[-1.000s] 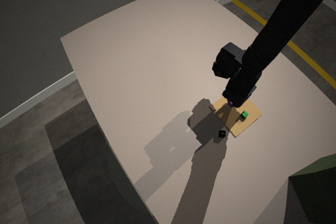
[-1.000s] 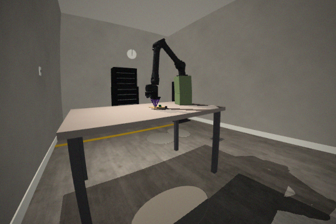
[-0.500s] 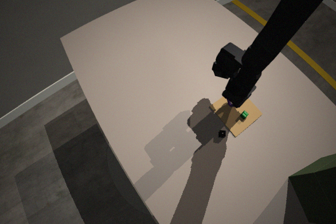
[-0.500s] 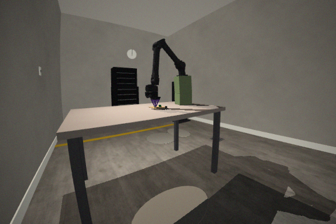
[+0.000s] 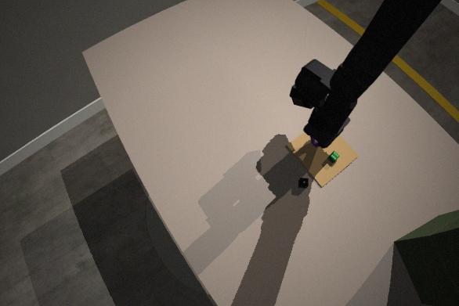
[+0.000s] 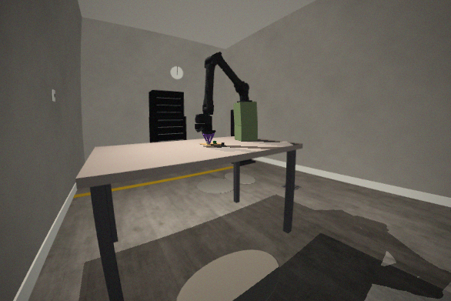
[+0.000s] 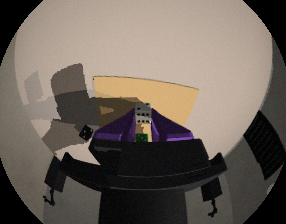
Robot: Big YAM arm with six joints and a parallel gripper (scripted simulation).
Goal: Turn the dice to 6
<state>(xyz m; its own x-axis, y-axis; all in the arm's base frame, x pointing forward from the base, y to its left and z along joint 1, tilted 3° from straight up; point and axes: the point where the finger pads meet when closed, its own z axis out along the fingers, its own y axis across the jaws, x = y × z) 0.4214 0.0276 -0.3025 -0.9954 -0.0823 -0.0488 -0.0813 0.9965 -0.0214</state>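
Right now my hand is right at the white die. Also, from my hand: black die: 100 mm to the left, 60 mm behind, 10 mm below; tan mat: 30 mm behind, 20 mm below; green die: 60 mm behind.
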